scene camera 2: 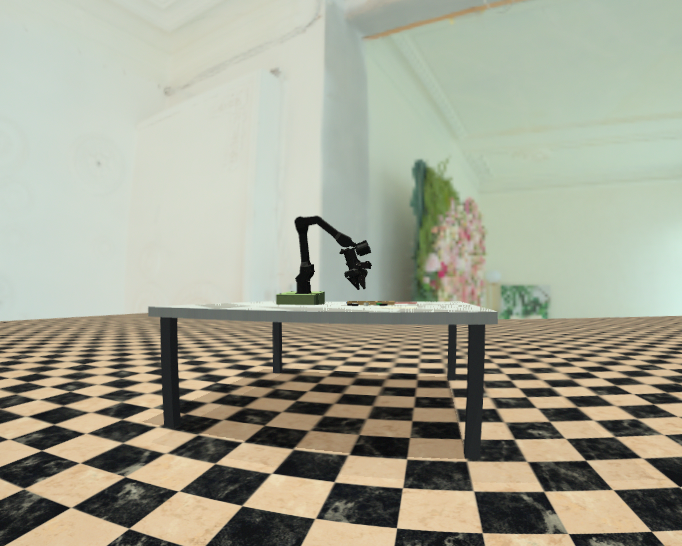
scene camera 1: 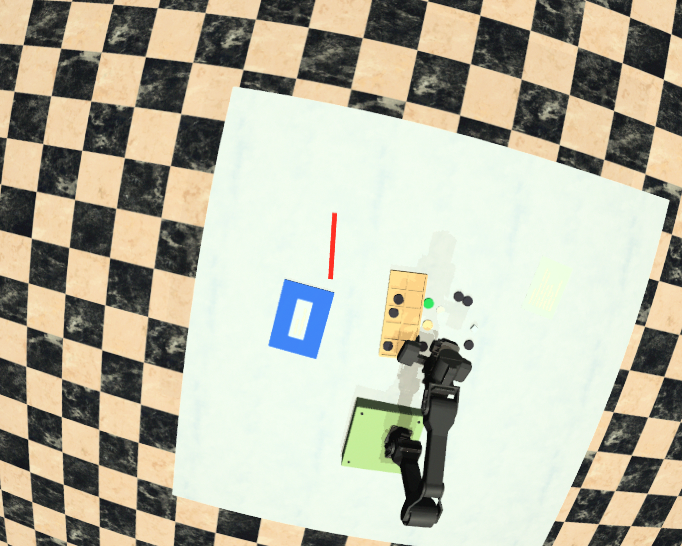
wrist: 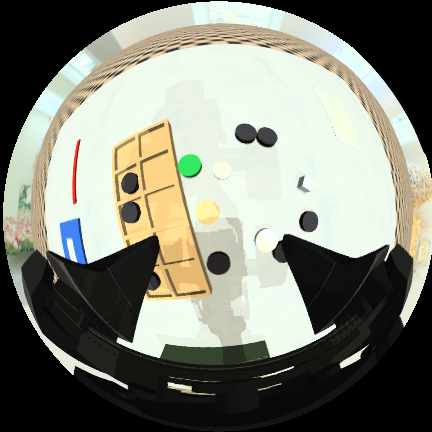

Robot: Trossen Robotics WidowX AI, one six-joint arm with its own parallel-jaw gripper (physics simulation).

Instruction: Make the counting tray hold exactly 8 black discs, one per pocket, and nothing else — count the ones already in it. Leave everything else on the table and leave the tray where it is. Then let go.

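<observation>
The tan counting tray [scene camera 1: 408, 281] [wrist: 165, 210] has two columns of pockets. Three black discs sit in its left column: one [scene camera 1: 398, 299] [wrist: 130, 183], one just below [scene camera 1: 393, 312] [wrist: 131, 212], and one in the bottom pocket [scene camera 1: 387, 345] [wrist: 153, 281], partly behind a finger in the wrist view. Loose right of the tray are a black disc [scene camera 1: 423, 345] [wrist: 218, 263] near its lower end, a touching pair [scene camera 1: 458, 296] [wrist: 267, 136], another black disc [scene camera 1: 468, 344] [wrist: 308, 221], and one [wrist: 281, 252] partly behind the right finger. My gripper [scene camera 1: 433, 344] [scene camera 2: 360, 287] [wrist: 221, 241] is open and empty above this area.
Beside the tray lie a green disc [scene camera 1: 428, 303] [wrist: 190, 165], a tan disc [scene camera 1: 427, 324] [wrist: 207, 212], a cream disc [wrist: 222, 170], a white disc [wrist: 266, 240] and a small grey block [wrist: 305, 183]. A blue frame [scene camera 1: 278, 324] and red stick [scene camera 1: 332, 244] lie left.
</observation>
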